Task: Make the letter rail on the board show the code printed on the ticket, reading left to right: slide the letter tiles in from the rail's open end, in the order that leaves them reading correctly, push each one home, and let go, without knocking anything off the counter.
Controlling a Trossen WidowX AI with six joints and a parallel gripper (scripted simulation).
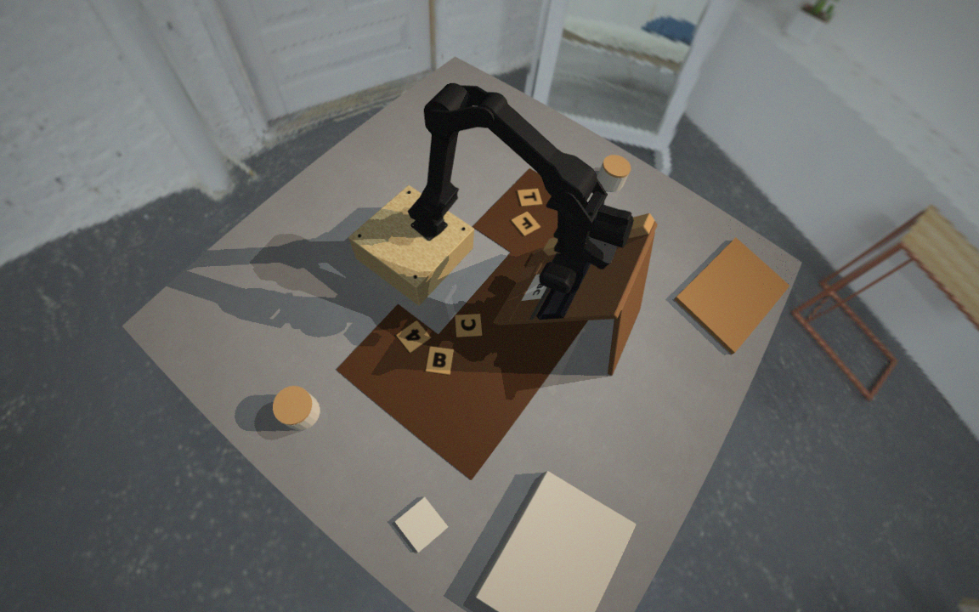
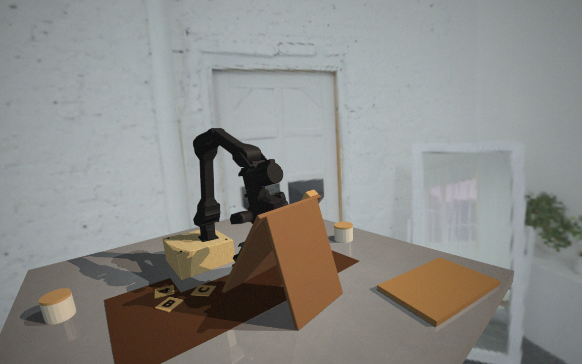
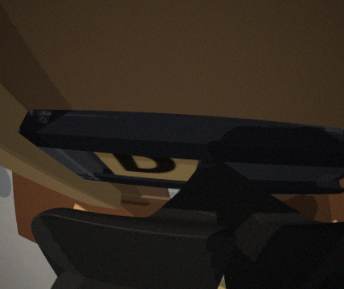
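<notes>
Now: gripper tip 29 cm to the left of the tile marked 4, 20 cm past it and 16 cm above it. Also, from my gripper tip: brown mat: 16 cm below, 14 cm behind, 8 cm to the right; D tile: 3 cm to the left, 1 cm behind; white ticket: 8 cm below, 5 cm behind, 2 cm to the right.
</notes>
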